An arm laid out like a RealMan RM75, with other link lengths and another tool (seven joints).
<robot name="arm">
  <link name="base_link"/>
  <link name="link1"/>
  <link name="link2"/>
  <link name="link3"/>
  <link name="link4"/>
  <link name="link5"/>
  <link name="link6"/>
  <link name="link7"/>
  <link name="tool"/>
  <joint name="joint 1" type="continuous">
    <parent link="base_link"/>
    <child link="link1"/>
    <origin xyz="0 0 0.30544" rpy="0 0 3.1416"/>
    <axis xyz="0 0 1"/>
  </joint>
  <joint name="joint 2" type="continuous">
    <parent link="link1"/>
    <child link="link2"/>
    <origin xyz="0 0 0" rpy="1.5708 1.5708 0"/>
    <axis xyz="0 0 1"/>
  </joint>
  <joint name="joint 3" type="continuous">
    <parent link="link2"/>
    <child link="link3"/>
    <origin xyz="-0.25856 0 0" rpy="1.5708 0 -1.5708"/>
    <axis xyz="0 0 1"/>
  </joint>
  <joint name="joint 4" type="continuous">
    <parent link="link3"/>
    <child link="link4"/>
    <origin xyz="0 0 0" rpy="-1.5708 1.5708 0"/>
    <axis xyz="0 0 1"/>
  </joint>
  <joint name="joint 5" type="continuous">
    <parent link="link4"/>
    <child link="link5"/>
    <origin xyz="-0.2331 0 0" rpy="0 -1.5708 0"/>
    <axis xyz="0 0 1"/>
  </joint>
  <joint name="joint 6" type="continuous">
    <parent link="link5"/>
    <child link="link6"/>
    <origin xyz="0 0 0" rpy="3.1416 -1.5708 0"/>
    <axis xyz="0 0 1"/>
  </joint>
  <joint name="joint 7" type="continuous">
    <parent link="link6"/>
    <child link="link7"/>
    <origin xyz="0.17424 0 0" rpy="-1.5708 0 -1.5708"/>
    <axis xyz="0 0 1"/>
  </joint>
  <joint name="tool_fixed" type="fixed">
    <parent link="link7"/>
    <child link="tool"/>
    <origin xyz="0.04 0.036 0.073" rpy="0 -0.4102 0.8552"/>
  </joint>
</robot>
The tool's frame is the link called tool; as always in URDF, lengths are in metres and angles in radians. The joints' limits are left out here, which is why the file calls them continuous.
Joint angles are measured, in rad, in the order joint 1, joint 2, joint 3, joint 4, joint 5, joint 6, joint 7. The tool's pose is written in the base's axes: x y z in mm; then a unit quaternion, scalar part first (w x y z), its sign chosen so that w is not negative. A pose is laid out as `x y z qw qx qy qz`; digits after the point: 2 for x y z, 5 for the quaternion.
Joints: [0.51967 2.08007 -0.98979 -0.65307 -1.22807 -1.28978 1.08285]
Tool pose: 145.76 493.22 87.71 0.34335 -0.46589 -0.81521 -0.02202
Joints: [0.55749 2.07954 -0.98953 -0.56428 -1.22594 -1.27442 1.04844]
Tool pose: 150.71 497.75 68.73 0.33578 -0.48055 -0.80999 -0.01525
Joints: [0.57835 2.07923 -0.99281 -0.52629 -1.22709 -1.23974 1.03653]
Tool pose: 155.41 504.01 58.94 0.32777 -0.49373 -0.80523 -0.02002
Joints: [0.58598 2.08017 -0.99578 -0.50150 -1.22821 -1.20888 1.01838]
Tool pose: 162.40 507.50 51.73 0.31976 -0.50388 -0.80186 -0.02962
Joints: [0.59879 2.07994 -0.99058 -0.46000 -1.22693 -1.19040 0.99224]
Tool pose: 169.42 509.41 43.78 0.31395 -0.51311 -0.79806 -0.03543
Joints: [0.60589 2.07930 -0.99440 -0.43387 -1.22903 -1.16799 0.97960]
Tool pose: 176.00 510.91 36.17 0.30502 -0.52269 -0.79507 -0.04030
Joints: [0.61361 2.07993 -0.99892 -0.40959 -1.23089 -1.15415 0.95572]
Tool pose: 179.24 510.62 28.40 0.29560 -0.52534 -0.79663 -0.04491
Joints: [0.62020 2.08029 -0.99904 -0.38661 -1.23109 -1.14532 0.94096]
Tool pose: 182.62 510.28 22.57 0.29019 -0.52968 -0.79565 -0.04655
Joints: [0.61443 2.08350 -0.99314 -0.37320 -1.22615 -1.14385 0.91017]
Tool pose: 187.52 507.75 20.66 0.28941 -0.52937 -0.79565 -0.05426
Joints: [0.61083 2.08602 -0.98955 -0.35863 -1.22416 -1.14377 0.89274]
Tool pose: 191.83 505.20 17.43 0.28810 -0.53190 -0.79428 -0.05662
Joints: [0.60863 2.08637 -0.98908 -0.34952 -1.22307 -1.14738 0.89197]
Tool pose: 194.27 503.38 15.44 0.28825 -0.53521 -0.79218 -0.05401
